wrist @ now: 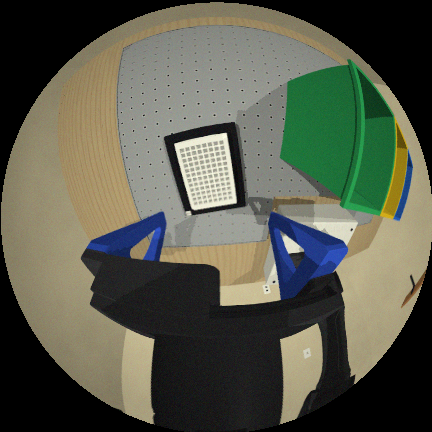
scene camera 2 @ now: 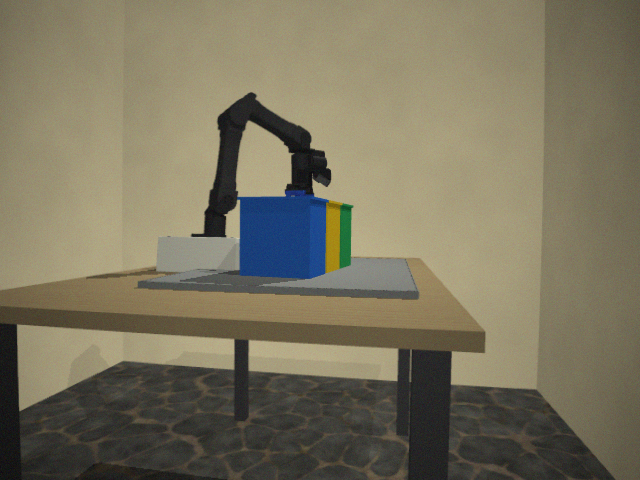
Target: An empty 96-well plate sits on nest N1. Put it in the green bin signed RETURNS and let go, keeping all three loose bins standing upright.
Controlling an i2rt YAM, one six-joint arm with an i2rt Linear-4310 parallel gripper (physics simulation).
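Frame: origin at the arm's base, x right, y ahead, z up, level; millimetres.
Seen in the pictures: gripper, fingertip midpoint: (wrist: 216, 217); arm's base, origin of the base link: (scene camera 2: 214, 240).
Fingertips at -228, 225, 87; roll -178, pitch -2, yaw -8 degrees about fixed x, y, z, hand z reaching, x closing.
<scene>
Pixels of each thing's top centre, then the offset from my fingertips to it, as dx, dy, dz. "spot": a spot on its surface instead. Level surfaces: height alone.
- white 96-well plate, middle of its top: (wrist: 206, 174) -12, -1, -130
- black nest, surface spot: (wrist: 240, 172) spot: +46, -10, -145
- green bin, middle of its top: (wrist: 382, 147) (scene camera 2: 318, 204) +202, +82, +23
- yellow bin, middle of its top: (wrist: 399, 175) (scene camera 2: 303, 201) +332, +54, +23
- blue bin, middle of its top: (scene camera 2: 284, 198) +462, +27, +23
- grey board, its level: dz -157
- wooden table, its level: dz -169
The white 96-well plate (wrist: 208, 172) lies flat in a black nest (wrist: 240, 172) on the grey perforated board, in the middle of the wrist view; the bins hide it in the scene view. The green bin (wrist: 322, 125) (scene camera 2: 345, 236) stands upright to the right of the nest in the wrist view. My gripper (wrist: 216, 217) is open and empty, its blue fingers wide apart, pointing down above the nest area. In the scene view its fingertips are hidden behind the bins. The RETURNS sign does not show.
The yellow bin (scene camera 2: 332, 237) (wrist: 395, 187) and blue bin (scene camera 2: 275, 237) (wrist: 406, 187) stand upright in a row with the green one. The white arm base (scene camera 2: 193, 253) (wrist: 340, 230) is beside the grey board (scene camera 2: 372, 279) (wrist: 165, 70) on the wooden table (scene camera 2: 248, 310) (wrist: 90, 150).
</scene>
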